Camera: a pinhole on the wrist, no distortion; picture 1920 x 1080 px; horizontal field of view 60.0 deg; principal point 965.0 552.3 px. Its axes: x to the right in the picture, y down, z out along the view. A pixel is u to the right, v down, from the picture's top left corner.
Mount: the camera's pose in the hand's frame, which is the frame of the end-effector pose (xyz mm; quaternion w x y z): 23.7 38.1 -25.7 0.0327 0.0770 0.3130 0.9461
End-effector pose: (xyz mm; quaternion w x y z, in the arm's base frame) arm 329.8 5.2 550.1 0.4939 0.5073 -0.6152 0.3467
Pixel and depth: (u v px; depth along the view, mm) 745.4 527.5 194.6
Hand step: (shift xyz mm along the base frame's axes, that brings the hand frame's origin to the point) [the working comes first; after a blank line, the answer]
In the camera's frame: -25.7 -2.9 194.6

-178.2 -100.3 55.9
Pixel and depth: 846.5 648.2 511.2
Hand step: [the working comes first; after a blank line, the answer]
In the camera's frame: -36.4 29.5 511.2

-400.3 -328.5 54.9
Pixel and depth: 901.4 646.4 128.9
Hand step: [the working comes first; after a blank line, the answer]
In the camera's frame: -4.9 7.3 128.9

-124.2 -62.1 34.1
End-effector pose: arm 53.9 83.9 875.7 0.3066 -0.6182 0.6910 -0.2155
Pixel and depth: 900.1 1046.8 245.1
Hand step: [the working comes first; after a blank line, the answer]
In the camera's frame: -9.6 72.9 245.1

53.5 -37.2 -246.0
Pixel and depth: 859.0 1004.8 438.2
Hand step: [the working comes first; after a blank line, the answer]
In the camera's frame: -27.9 119.3 438.2

120.7 -61.0 -432.3
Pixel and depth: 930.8 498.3 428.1
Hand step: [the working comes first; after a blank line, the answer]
In the camera's frame: -8.8 -13.9 428.1

-11.5 -34.8 -437.8
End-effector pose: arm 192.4 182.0 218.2 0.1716 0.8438 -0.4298 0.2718
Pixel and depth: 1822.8 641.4 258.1
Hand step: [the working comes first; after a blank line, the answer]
In the camera's frame: 133.2 13.8 258.1

-126.1 -176.0 -190.1
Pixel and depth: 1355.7 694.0 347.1
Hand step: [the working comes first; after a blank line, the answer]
In the camera's frame: 81.6 29.6 347.1

-99.4 -275.2 -206.8
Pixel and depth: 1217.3 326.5 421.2
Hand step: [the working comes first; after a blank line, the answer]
In the camera's frame: 63.9 -57.2 421.2

-174.1 -360.7 -185.6
